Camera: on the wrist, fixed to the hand. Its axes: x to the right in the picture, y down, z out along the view.
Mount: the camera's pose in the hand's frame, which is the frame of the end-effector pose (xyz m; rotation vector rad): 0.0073 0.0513 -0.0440 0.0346 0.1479 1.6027
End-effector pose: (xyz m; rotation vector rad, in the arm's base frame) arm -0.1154 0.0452 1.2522 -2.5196 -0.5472 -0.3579
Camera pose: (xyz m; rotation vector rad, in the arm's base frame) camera -0.0921 -0.0166 1.2683 -2.0610 1.4404 0.1068
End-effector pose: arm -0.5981 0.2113 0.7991 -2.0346 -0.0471 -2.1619
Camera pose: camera -0.6344 0.1538 0.7985 -1.0123 1.1011 -1.1304
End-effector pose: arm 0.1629 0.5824 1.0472 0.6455 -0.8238 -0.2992
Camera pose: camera 0.2012 0.6366 1.0619 -0.1011 -0.9685 1.1990
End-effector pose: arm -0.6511 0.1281 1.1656 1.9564 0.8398 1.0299
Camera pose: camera -0.6757 0.1223 1.2287 -2.2567 0.8784 -1.8056
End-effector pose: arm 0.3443 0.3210 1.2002 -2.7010 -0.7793 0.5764
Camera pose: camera 0.3925 0.2767 1.2185 2.6442 -1.5380 -0.5522
